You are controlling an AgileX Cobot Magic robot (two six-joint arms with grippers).
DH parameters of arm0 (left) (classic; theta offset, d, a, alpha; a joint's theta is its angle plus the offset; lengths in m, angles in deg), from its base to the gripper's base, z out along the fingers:
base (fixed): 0 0 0 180
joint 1: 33.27 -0.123 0 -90
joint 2: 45.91 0 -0.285 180
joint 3: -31.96 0 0.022 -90
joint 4: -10.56 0.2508 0 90
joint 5: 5.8 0 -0.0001 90
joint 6: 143.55 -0.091 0 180
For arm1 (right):
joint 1: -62.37 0.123 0 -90
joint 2: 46.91 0 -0.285 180
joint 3: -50.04 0 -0.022 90
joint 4: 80.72 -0.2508 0 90
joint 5: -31.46 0 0.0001 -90
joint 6: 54.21 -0.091 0 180
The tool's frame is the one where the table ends.
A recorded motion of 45 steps. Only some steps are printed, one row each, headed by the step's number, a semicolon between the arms.
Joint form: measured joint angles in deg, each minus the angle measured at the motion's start. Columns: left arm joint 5, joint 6, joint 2, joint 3, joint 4, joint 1; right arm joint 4, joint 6, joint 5, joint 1, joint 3, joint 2.
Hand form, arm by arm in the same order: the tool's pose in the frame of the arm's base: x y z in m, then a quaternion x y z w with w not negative. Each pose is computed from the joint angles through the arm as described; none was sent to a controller.
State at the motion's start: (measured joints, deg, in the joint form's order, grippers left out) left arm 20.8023 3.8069 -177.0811 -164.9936 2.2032 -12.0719; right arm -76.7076 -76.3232 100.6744 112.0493 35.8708 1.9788
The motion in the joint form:
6: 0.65 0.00 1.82 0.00 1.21 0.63; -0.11 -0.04 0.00 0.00 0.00 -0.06
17: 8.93 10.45 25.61 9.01 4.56 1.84; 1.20 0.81 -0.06 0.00 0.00 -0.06
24: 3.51 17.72 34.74 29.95 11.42 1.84; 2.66 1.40 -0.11 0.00 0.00 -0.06
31: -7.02 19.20 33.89 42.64 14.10 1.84; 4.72 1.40 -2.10 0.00 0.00 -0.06
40: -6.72 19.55 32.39 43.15 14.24 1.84; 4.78 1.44 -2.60 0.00 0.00 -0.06
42: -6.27 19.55 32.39 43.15 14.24 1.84; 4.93 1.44 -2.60 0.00 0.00 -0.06
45: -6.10 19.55 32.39 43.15 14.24 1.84; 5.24 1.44 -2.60 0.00 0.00 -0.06
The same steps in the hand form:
6: 0.4436 -0.1833 0.1990 0.39124 0.85225 -0.01326 0.34701; 0.0647 0.0672 0.4100 -0.21560 0.88797 0.20993 0.34779
17: 0.3615 -0.1575 0.3239 0.33689 0.85313 -0.03131 0.39711; 0.0661 0.0660 0.4102 -0.22145 0.88588 0.19822 0.35620
24: 0.3090 -0.1288 0.2743 0.32121 0.88143 -0.00393 0.34626; 0.0677 0.0645 0.4104 -0.22517 0.88414 0.18608 0.36464
31: 0.2900 -0.1200 0.2155 0.33340 0.88605 0.00413 0.32210; 0.0711 0.0641 0.4132 -0.22346 0.87604 0.18020 0.38748
40: 0.2902 -0.1200 0.2046 0.33398 0.89252 0.00496 0.30304; 0.0715 0.0645 0.4138 -0.22360 0.87407 0.18189 0.39106
42: 0.2897 -0.1197 0.2042 0.33423 0.89368 0.00544 0.29933; 0.0717 0.0644 0.4138 -0.22354 0.87399 0.18080 0.39177
45: 0.2895 -0.1196 0.2040 0.33432 0.89411 0.00562 0.29793; 0.0720 0.0640 0.4139 -0.22341 0.87382 0.17854 0.39325

